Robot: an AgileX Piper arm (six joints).
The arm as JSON. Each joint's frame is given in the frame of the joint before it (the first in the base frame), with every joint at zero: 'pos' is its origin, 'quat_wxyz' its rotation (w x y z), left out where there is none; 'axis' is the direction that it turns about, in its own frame. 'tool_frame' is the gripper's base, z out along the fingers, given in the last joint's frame.
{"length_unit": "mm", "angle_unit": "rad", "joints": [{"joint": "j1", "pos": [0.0, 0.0, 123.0], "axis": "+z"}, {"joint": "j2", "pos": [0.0, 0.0, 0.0], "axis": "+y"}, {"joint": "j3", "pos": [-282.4, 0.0, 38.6], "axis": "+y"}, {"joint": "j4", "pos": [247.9, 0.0, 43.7], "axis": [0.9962, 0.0, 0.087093]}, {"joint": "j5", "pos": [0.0, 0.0, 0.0], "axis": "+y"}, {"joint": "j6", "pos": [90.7, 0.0, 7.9], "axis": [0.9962, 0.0, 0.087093]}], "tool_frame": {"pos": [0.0, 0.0, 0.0], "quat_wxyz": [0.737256, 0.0, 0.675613, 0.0]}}
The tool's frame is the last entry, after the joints.
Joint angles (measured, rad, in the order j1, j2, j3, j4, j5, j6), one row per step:
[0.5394, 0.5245, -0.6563, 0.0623, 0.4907, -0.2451]
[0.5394, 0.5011, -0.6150, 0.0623, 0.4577, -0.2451]
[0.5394, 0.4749, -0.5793, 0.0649, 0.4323, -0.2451]
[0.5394, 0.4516, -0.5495, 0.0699, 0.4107, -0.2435]
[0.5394, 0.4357, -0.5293, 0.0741, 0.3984, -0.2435]
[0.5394, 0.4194, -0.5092, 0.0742, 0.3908, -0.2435]
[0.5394, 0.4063, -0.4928, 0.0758, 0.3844, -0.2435]
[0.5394, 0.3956, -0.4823, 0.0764, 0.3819, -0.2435]
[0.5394, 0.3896, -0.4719, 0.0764, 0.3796, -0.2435]
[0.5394, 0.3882, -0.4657, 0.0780, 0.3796, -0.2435]
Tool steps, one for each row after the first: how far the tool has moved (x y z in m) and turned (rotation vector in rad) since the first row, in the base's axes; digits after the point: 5 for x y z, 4 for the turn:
[-0.00193, -0.00135, -0.00830, 0.0081, -0.0127, -0.0020]
[-0.00477, -0.00309, -0.01525, 0.0187, -0.0248, -0.0031]
[-0.00737, -0.00456, -0.02097, 0.0322, -0.0342, -0.0040]
[-0.00915, -0.00554, -0.02508, 0.0400, -0.0388, -0.0042]
[-0.01098, -0.00669, -0.02960, 0.0421, -0.0420, -0.0047]
[-0.01242, -0.00753, -0.03331, 0.0451, -0.0438, -0.0049]
[-0.01373, -0.00831, -0.03564, 0.0470, -0.0457, -0.0050]
[-0.01425, -0.00864, -0.03837, 0.0459, -0.0439, -0.0052]
[-0.01427, -0.00859, -0.04031, 0.0448, -0.0390, -0.0050]

